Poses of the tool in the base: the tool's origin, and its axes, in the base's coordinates. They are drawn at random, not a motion.
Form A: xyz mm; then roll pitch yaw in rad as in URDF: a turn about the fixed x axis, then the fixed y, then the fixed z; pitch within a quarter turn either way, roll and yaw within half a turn.
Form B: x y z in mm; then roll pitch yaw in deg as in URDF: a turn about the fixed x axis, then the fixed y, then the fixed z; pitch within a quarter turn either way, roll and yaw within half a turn. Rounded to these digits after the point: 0 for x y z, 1 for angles.
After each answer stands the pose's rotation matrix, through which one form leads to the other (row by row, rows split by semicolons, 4 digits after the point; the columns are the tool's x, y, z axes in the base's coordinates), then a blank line. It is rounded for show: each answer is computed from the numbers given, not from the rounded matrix.
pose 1, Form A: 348 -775 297 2.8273 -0.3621 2.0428
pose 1, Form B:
348 -775 297 162.0 -20.7 117.0
-0.4252 0.8968 0.1222; 0.8329 0.3349 0.4406; 0.3542 0.2891 -0.8893

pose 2, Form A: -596 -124 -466 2.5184 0.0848 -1.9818
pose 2, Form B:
-596 -124 -466 144.3 4.9 -113.5
-0.3981 -0.7641 -0.5075; -0.9134 0.2791 0.2962; -0.0847 0.5815 -0.8091

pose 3, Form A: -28 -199 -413 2.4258 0.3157 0.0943
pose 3, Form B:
-28 -199 -413 139.0 18.1 5.4
0.9464 0.2739 -0.1715; 0.0895 -0.7320 -0.6754; -0.3105 0.6238 -0.7173

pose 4, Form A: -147 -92 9 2.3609 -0.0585 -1.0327
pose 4, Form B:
-147 -92 9 135.3 -3.4 -59.2
0.5116 -0.6311 -0.5830; -0.8572 -0.3288 -0.3964; 0.0585 0.7026 -0.7092

